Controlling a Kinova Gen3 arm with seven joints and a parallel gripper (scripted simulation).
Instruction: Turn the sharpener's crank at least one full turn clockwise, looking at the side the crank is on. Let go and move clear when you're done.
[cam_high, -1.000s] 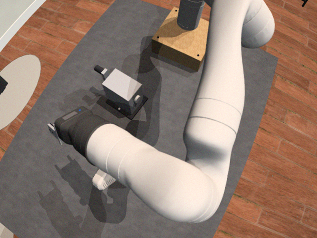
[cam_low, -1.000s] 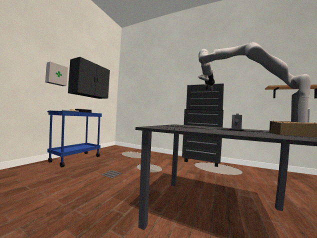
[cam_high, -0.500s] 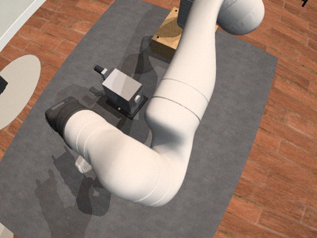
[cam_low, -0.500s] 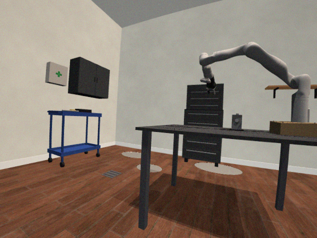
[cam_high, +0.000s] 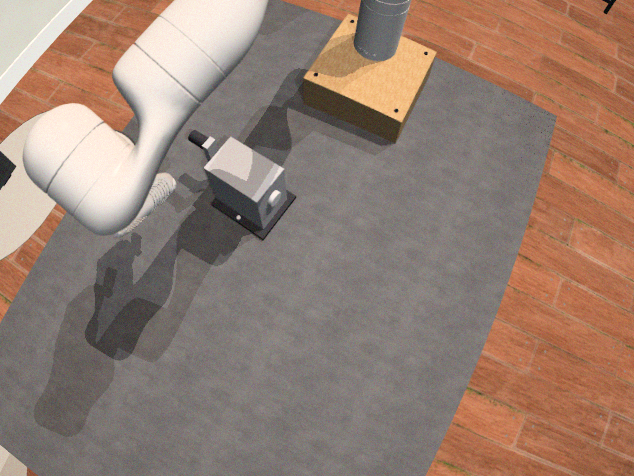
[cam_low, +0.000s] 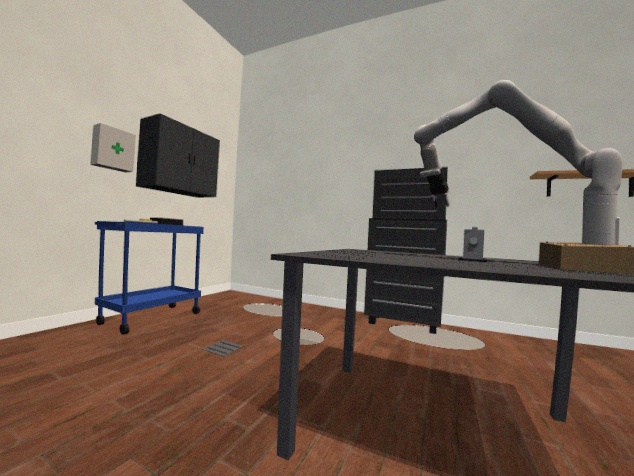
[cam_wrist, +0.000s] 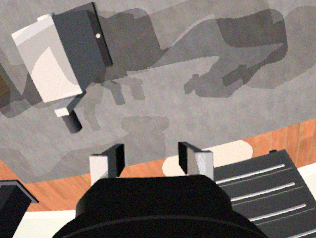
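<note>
The dark handle is 150 mm behind my hand, 10 mm to the right of it and 120 mm below it.
</note>
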